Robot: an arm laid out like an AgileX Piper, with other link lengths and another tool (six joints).
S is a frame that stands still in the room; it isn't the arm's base.
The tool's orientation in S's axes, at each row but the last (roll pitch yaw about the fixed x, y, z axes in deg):
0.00, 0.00, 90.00
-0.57, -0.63, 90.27
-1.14, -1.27, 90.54
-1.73, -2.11, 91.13
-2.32, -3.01, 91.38
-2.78, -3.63, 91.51
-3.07, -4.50, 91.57
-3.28, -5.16, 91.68
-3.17, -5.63, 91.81
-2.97, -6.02, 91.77
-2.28, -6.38, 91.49
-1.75, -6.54, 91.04
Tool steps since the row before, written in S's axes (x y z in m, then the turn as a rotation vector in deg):
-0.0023, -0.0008, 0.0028, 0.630, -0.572, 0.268
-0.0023, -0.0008, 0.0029, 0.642, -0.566, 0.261
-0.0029, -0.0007, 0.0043, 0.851, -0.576, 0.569
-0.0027, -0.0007, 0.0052, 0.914, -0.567, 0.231
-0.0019, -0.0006, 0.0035, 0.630, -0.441, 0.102
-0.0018, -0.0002, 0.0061, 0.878, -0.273, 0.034
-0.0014, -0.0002, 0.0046, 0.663, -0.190, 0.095
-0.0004, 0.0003, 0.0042, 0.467, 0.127, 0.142
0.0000, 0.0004, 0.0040, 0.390, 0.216, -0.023
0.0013, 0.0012, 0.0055, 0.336, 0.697, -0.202
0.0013, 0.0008, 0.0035, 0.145, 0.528, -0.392
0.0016, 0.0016, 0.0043, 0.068, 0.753, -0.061
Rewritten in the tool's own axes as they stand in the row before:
-0.0008, 0.0023, 0.0028, -0.572, -0.630, 0.268
-0.0008, 0.0023, 0.0029, -0.566, -0.642, 0.261
-0.0006, 0.0028, 0.0044, -0.571, -0.857, 0.565
-0.0005, 0.0026, 0.0053, -0.576, -0.910, 0.225
-0.0004, 0.0018, 0.0036, -0.450, -0.624, 0.101
0.0002, 0.0015, 0.0062, -0.293, -0.872, 0.010
0.0002, 0.0012, 0.0047, -0.200, -0.663, 0.076
0.0007, 0.0002, 0.0042, 0.126, -0.477, 0.104
0.0008, -0.0002, 0.0039, 0.200, -0.394, -0.065
0.0017, -0.0016, 0.0053, 0.661, -0.343, -0.291
0.0012, -0.0015, 0.0033, 0.477, -0.141, -0.454
0.0021, -0.0018, 0.0040, 0.740, -0.077, -0.149

